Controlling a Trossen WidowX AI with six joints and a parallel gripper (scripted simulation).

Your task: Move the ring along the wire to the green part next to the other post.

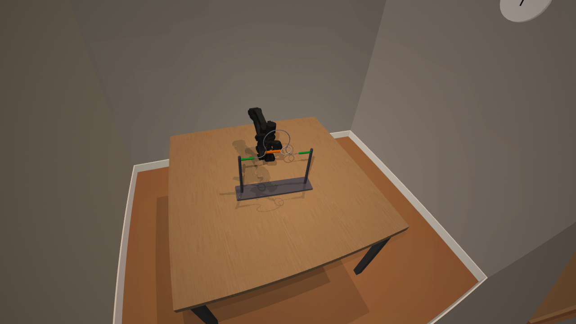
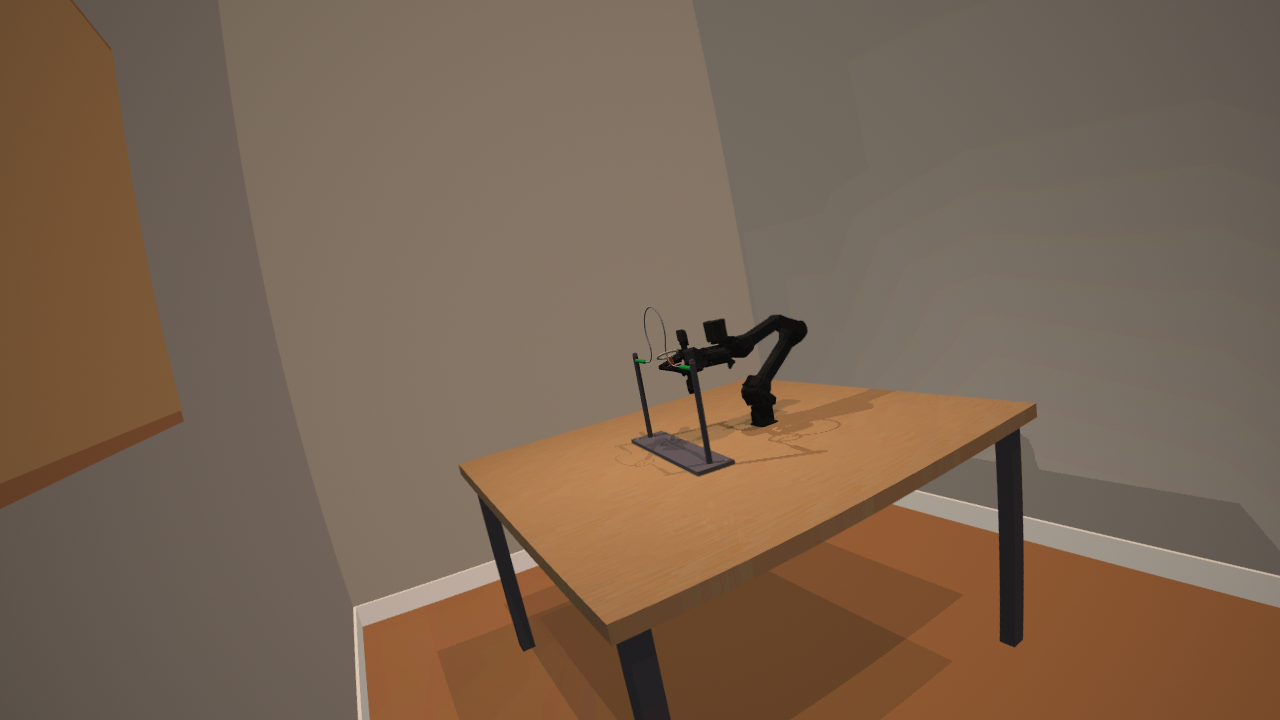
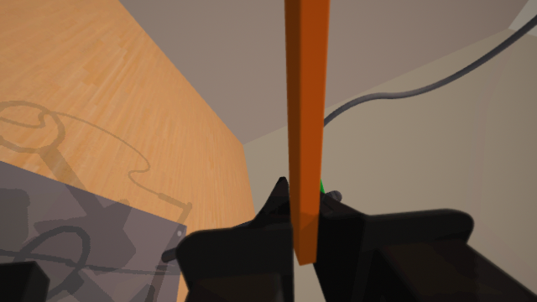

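Right now the ring with orange handle is 90 mm to the left of my gripper tip, 30 mm above it and 10 mm ahead of it.
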